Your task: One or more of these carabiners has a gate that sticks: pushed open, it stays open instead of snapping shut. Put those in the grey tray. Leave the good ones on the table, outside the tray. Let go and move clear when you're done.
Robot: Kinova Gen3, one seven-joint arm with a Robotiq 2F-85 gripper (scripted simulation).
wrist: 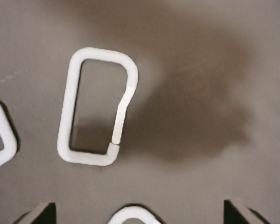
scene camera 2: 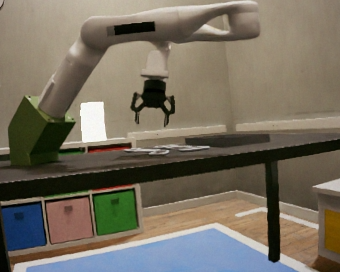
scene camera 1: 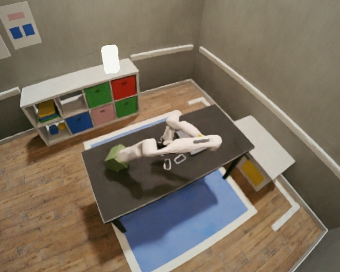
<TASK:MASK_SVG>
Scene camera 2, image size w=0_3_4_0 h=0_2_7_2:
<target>my gripper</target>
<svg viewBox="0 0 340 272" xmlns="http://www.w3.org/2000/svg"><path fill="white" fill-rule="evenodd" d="M145 80L143 94L134 92L131 102L131 110L135 112L135 122L139 124L140 111L144 107L161 108L166 114L164 120L164 127L166 127L169 123L169 115L175 113L174 96L166 97L166 83L164 81L156 79ZM166 100L168 100L168 102L171 105L170 111L168 111L168 109L164 105L164 102ZM142 98L143 102L136 108L136 100Z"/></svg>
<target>grey tray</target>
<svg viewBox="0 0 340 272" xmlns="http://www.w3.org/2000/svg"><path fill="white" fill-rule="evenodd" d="M185 138L186 145L232 147L270 142L270 134L225 134Z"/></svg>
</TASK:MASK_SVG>
